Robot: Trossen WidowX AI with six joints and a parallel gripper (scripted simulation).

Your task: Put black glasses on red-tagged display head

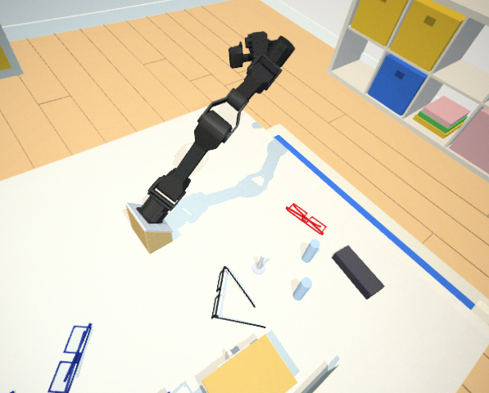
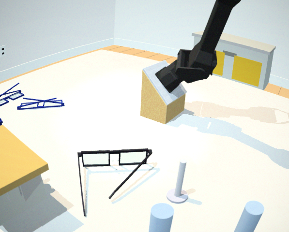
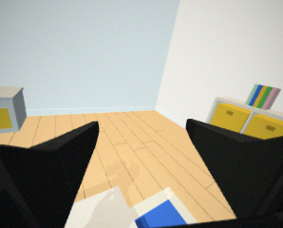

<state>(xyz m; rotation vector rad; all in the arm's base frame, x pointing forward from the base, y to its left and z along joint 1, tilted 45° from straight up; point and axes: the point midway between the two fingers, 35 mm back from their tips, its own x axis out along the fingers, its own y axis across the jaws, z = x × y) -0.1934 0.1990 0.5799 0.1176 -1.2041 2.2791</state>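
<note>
My gripper tip is now 55 cm short of the black glasses, 52 cm to the left of it and 37 cm above it. Round my gripper tip: grey post: 51 cm ahead, 39 cm to the right, 36 cm below; then dark case: 72 cm ahead, 37 cm below, 17 cm to the right.
</note>
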